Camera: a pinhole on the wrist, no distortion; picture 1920 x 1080 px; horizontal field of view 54.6 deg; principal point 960.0 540.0 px. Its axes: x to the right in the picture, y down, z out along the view. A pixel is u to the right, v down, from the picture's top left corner.
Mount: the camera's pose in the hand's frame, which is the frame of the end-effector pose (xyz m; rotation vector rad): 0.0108 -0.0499 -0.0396 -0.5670 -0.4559 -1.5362
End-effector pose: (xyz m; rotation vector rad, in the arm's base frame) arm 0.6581 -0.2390 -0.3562 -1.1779 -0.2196 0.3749
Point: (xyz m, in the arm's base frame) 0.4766 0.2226 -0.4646
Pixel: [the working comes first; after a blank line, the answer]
In the camera's frame: 0.0127 -0.0333 0.5674

1001.7 431.0
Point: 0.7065 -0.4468 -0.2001
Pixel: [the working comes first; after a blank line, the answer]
In the camera's frame: 0.0778 -0.0392 -0.1854

behind the camera
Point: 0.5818 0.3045 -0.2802
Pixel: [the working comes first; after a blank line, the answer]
In the camera's frame: 0.2023 0.0924 0.5587

1633.4 847.5
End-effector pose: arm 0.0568 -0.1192 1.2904 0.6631 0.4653 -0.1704
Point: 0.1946 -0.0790 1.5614
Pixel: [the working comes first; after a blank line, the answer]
In the camera's frame: -0.0639 -0.0431 0.3623

631.8 318.9
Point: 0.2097 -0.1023 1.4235
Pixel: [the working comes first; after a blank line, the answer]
In the camera's frame: -0.0383 0.0432 0.2542

680.0 856.0
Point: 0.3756 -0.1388 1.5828
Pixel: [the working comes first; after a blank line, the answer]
In the camera's frame: -0.0083 0.0993 0.4783

927.7 926.0
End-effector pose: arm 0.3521 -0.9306 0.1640 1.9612 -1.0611 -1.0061
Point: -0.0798 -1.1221 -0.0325
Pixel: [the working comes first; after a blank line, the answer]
In the camera's frame: 0.2310 0.0213 0.5076

1806.3 618.0
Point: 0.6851 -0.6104 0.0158
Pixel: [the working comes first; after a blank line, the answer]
In the camera's frame: 0.1162 -0.0944 -0.3994

behind the camera
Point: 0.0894 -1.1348 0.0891
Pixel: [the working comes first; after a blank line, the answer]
In the camera's frame: 0.0722 0.0668 0.3799

1313.7 867.1
